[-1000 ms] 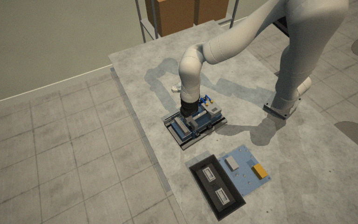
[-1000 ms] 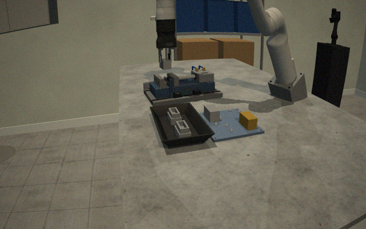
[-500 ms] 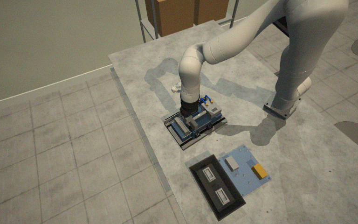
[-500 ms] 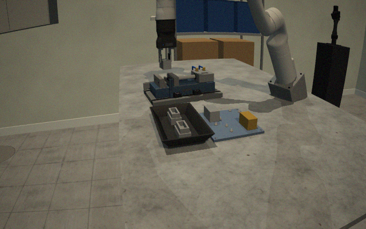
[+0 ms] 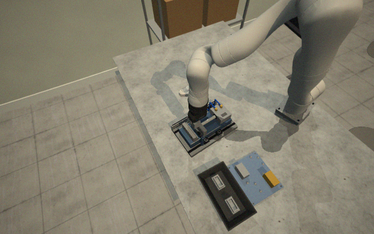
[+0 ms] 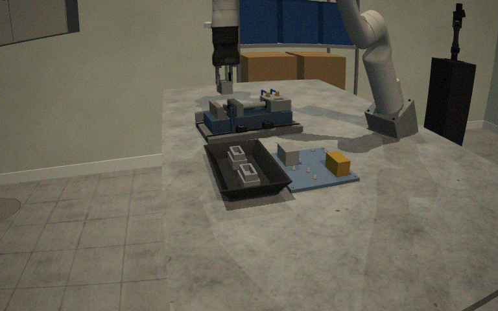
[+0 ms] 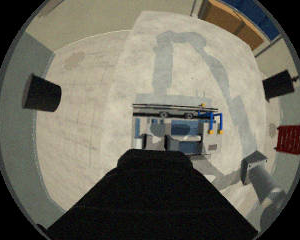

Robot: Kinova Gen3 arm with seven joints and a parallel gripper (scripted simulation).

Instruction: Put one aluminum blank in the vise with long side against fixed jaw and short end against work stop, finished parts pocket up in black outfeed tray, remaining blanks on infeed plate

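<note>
The fixed jaw lies 9 cm below my hand, 3 cm ahead of it and 1 cm to the left of it. The rest, counted from my hand: gray blank (26 cm to the left, 14 cm below, 13 cm behind); then vise (13 cm below, 7 cm behind, 1 cm to the right); then infeed plate (30 cm to the left, 18 cm behind, 17 cm below).
</note>
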